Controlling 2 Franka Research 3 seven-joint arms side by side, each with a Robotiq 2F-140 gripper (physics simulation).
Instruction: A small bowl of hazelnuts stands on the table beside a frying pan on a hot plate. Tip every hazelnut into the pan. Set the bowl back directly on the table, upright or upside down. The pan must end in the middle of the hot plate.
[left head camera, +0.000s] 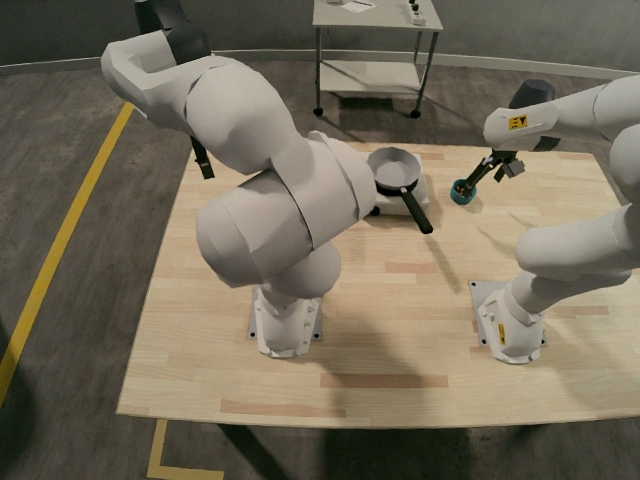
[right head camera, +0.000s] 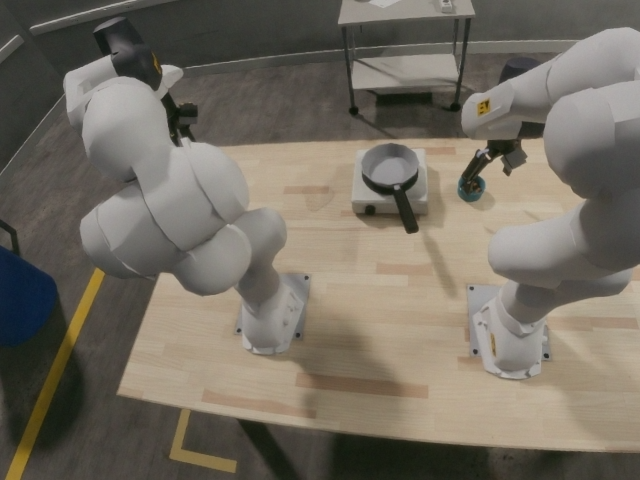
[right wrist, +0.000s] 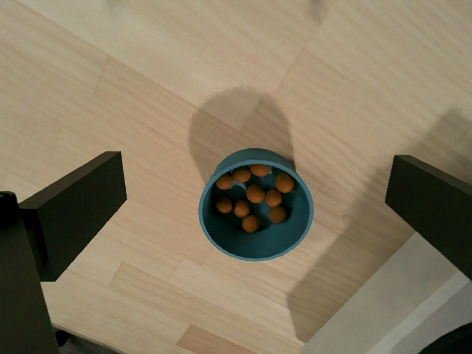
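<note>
The teal bowl (left head camera: 461, 199) (right head camera: 470, 196) (right wrist: 257, 247) stands upright on the table, right of the hot plate. Several orange-brown hazelnuts (right wrist: 255, 193) lie in it. My right gripper (left head camera: 481, 181) (right head camera: 484, 176) (right wrist: 256, 177) is open and empty; its fingers are spread to either side of the bowl in the right wrist view, and one finger overlaps the rim in the head views. The grey pan (left head camera: 395, 169) (right head camera: 389, 164) sits on the white hot plate (left head camera: 422, 195) (right head camera: 363, 199) (right wrist: 367, 300). My left gripper (right head camera: 180, 129) is open and empty, far left, partly hidden by its arm.
The pan's black handle (left head camera: 417, 214) (right head camera: 405, 210) points toward the front right, past the hot plate's edge. The left arm covers part of the hot plate's left side in the left head view. A trolley (left head camera: 377, 24) (right head camera: 408, 19) stands behind the table.
</note>
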